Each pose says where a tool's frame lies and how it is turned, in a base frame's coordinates. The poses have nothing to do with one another.
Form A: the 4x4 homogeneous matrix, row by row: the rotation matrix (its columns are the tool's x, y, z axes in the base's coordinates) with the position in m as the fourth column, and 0 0 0 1 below. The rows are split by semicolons.
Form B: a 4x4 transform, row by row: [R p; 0 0 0 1], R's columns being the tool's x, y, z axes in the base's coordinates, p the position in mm. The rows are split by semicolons. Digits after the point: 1 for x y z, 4 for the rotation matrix.
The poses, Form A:
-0.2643 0.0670 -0.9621 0.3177; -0.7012 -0.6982 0.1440 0.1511; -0.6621 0.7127 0.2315 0.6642; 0 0 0 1
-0.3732 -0.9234 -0.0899 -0.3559; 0.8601 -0.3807 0.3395 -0.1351; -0.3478 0.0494 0.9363 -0.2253; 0 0 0 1
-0.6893 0.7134 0.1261 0.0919; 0.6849 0.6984 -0.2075 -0.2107; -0.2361 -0.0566 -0.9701 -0.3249; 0 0 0 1
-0.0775 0.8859 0.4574 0.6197; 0.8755 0.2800 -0.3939 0.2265; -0.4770 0.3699 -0.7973 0.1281; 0 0 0 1
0.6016 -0.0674 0.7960 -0.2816; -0.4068 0.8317 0.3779 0.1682; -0.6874 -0.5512 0.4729 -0.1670; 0 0 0 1
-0.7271 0.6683 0.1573 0.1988; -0.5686 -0.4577 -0.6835 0.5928; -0.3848 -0.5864 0.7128 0.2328; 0 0 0 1
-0.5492 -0.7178 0.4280 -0.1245; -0.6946 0.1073 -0.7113 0.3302; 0.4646 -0.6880 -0.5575 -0.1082; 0 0 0 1
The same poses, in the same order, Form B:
-0.2643 0.0670 -0.9621 317.7; -0.7012 -0.6982 0.1440 151.1; -0.6621 0.7127 0.2315 664.2; 0 0 0 1
-0.3732 -0.9234 -0.0899 -355.9; 0.8601 -0.3807 0.3395 -135.1; -0.3478 0.0494 0.9363 -225.3; 0 0 0 1
-0.6893 0.7134 0.1261 91.9; 0.6849 0.6984 -0.2075 -210.7; -0.2361 -0.0566 -0.9701 -324.9; 0 0 0 1
-0.0775 0.8859 0.4574 619.7; 0.8755 0.2800 -0.3939 226.5; -0.4770 0.3699 -0.7973 128.1; 0 0 0 1
0.6016 -0.0674 0.7960 -281.6; -0.4068 0.8317 0.3779 168.2; -0.6874 -0.5512 0.4729 -167.0; 0 0 0 1
-0.7271 0.6683 0.1573 198.8; -0.5686 -0.4577 -0.6835 592.8; -0.3848 -0.5864 0.7128 232.8; 0 0 0 1
-0.5492 -0.7178 0.4280 -124.5; -0.6946 0.1073 -0.7113 330.2; 0.4646 -0.6880 -0.5575 -108.2; 0 0 0 1

